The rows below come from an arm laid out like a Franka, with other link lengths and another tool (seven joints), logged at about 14 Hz.
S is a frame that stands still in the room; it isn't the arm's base.
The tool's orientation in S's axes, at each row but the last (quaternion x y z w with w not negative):
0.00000, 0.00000, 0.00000, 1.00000
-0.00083, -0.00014, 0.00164, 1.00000
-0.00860, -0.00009, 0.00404, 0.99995
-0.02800, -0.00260, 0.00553, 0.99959
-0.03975, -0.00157, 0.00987, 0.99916
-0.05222, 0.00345, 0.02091, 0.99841
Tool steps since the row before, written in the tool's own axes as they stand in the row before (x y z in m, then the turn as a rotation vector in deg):
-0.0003, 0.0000, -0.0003, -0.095, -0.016, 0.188
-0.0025, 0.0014, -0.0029, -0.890, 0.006, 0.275
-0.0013, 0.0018, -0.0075, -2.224, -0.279, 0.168
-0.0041, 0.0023, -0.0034, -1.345, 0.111, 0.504
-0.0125, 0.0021, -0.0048, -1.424, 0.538, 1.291
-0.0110, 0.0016, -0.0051, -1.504, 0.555, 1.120
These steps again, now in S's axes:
-0.0003, 0.0000, -0.0003, -0.095, -0.016, 0.188
-0.0025, 0.0014, -0.0029, -0.890, 0.004, 0.275
-0.0013, 0.0017, -0.0075, -2.222, -0.294, 0.173
-0.0041, 0.0021, -0.0035, -1.349, 0.124, 0.490
-0.0125, 0.0015, -0.0050, -1.439, 0.610, 1.241
-0.0111, 0.0006, -0.0051, -1.521, 0.606, 1.070

